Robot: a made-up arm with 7 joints.
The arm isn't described. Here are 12 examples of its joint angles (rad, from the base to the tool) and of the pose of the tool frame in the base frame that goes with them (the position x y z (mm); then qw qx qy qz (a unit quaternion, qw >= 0)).
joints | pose
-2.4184 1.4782 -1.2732 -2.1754 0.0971 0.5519 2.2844 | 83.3 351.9 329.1 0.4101 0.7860 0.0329 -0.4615
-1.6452 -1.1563 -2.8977 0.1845 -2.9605 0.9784 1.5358 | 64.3 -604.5 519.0 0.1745 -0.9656 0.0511 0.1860
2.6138 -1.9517 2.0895 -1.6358 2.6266 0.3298 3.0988 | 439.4 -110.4 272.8 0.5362 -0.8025 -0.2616 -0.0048
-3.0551 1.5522 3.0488 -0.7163 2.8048 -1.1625 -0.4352 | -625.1 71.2 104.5 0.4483 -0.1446 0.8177 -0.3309
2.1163 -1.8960 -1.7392 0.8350 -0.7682 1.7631 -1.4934 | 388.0 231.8 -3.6 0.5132 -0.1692 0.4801 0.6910
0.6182 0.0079 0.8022 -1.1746 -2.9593 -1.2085 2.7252 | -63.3 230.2 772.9 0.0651 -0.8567 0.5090 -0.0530
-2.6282 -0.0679 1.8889 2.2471 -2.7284 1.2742 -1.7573 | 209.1 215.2 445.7 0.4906 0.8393 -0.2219 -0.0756
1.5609 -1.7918 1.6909 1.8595 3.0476 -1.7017 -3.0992 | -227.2 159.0 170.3 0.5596 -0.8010 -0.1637 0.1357
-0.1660 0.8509 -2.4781 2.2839 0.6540 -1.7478 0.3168 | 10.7 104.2 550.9 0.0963 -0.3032 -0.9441 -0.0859
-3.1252 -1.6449 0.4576 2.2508 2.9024 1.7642 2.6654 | 270.4 144.6 427.6 0.5956 0.1150 -0.7778 0.1645
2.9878 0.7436 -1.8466 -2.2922 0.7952 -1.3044 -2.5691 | -85.5 184.8 305.8 0.7062 0.1396 -0.6907 -0.0688
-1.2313 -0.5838 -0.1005 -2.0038 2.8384 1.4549 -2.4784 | -19.5 -258.5 228.5 0.7029 0.4574 -0.0059 -0.5447
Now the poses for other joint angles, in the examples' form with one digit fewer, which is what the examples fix.
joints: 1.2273 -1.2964 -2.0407 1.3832 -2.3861 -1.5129 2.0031
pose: 154 398 260 0.049 0.576 -0.569 -0.584
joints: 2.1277 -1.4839 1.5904 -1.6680 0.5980 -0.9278 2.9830
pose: 389 35 295 0.056 -0.044 -0.835 -0.546
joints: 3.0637 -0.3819 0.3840 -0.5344 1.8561 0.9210 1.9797
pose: 415 49 722 0.532 0.711 -0.209 -0.410
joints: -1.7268 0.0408 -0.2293 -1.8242 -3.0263 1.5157 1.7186
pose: 96 -217 416 0.269 -0.071 0.071 -0.958
